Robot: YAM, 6 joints.
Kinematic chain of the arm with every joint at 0, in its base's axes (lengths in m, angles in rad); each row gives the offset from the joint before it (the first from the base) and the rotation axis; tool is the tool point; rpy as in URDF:
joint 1: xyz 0 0 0.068 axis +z
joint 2: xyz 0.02 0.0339 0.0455 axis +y
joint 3: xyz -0.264 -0.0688 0 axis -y
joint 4: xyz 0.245 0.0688 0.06 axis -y
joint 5: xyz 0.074 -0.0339 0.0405 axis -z
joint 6: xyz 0.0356 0 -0.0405 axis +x
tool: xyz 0 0 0 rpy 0 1.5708 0
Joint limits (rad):
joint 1: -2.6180..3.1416
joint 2: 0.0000..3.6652
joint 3: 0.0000..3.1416
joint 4: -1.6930..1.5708
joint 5: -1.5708..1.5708
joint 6: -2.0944..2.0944
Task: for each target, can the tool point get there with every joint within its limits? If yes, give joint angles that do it. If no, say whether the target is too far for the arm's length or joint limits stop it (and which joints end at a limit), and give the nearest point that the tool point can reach.
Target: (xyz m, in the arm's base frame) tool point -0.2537 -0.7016 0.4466
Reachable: no: too far | nearest point -0.2002 -0.5537 0.3745 | short by 0.173 m
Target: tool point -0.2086 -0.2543 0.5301
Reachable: yes | joints 0.7815 0.5819 2.6100 -0.8819 1.2345 -0.0844
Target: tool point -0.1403 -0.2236 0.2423
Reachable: yes | joints -2.0007 1.3472 0.5706 0.7805 1.3010 1.0640
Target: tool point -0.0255 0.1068 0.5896
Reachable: yes | joints 1.8284 0.9418 1.4433 0.4993 0.0704 1.7424
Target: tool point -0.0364 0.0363 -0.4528
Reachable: no: joint limits stop it (at a limit: joint 2) | nearest point -0.0701 0.0699 -0.3480 | short by 0.115 m
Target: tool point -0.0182 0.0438 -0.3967
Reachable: no: joint limits stop it (at a limit: joint 2) | nearest point -0.0302 0.0727 -0.3380 | short by 0.067 m
